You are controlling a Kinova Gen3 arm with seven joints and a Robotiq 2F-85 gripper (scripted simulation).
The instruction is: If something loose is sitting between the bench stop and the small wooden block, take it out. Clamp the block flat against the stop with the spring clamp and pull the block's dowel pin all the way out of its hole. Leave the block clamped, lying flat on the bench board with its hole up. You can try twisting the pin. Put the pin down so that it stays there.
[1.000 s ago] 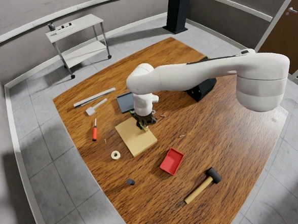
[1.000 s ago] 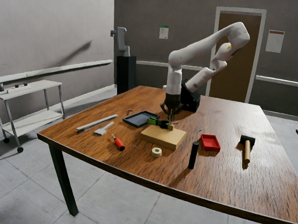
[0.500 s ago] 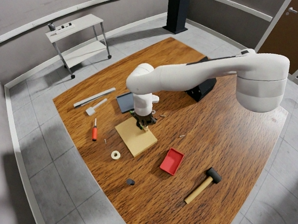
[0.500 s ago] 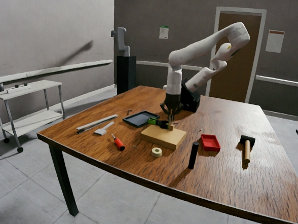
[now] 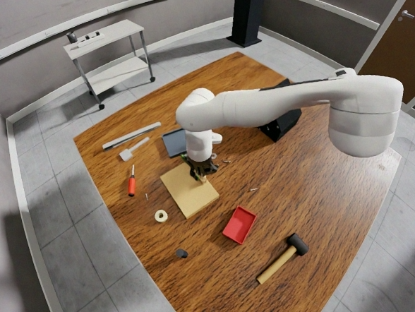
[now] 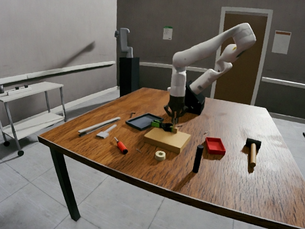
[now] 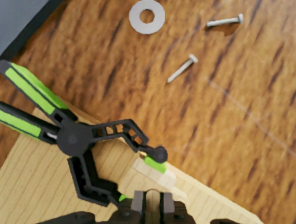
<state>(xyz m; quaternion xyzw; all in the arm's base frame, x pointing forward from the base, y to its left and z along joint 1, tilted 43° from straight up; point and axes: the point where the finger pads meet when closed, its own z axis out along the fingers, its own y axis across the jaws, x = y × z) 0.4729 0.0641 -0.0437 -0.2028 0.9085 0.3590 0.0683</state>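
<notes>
My hand is 20 mm above the pale dowel pin. Also, from my hand: wooden block: 50 mm below; then bench board: 50 mm ahead, 10 mm to the right, 70 mm below; then red bin: 230 mm to the left, 90 mm below.
</notes>
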